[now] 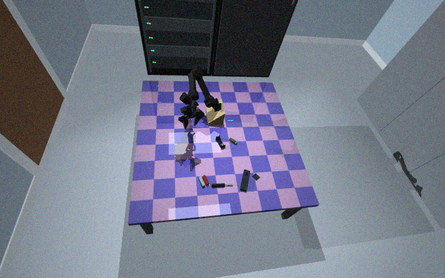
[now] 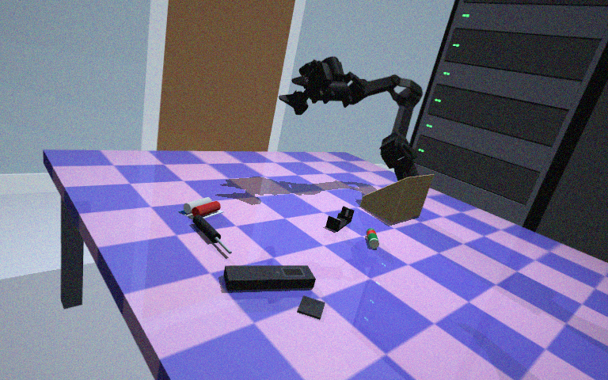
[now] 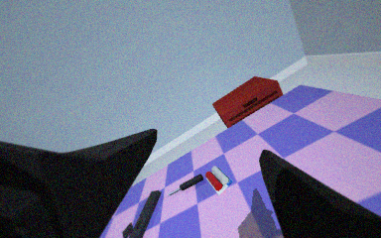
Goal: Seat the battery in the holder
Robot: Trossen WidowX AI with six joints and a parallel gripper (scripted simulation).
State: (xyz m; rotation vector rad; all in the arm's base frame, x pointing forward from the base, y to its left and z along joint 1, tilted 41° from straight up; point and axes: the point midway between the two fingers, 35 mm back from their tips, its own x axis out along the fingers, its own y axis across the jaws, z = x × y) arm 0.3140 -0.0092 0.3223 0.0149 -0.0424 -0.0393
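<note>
The battery lies 35 cm to the left of my gripper tip, 29 cm below it and 11 cm behind it. From my gripper tip the other things lie so: black square 50 cm to the left, 30 cm below, 20 cm ahead; then black remote 41 cm to the left, 29 cm below, 23 cm ahead; then screwdriver 29 cm below, 27 cm ahead, 25 cm to the left.
</note>
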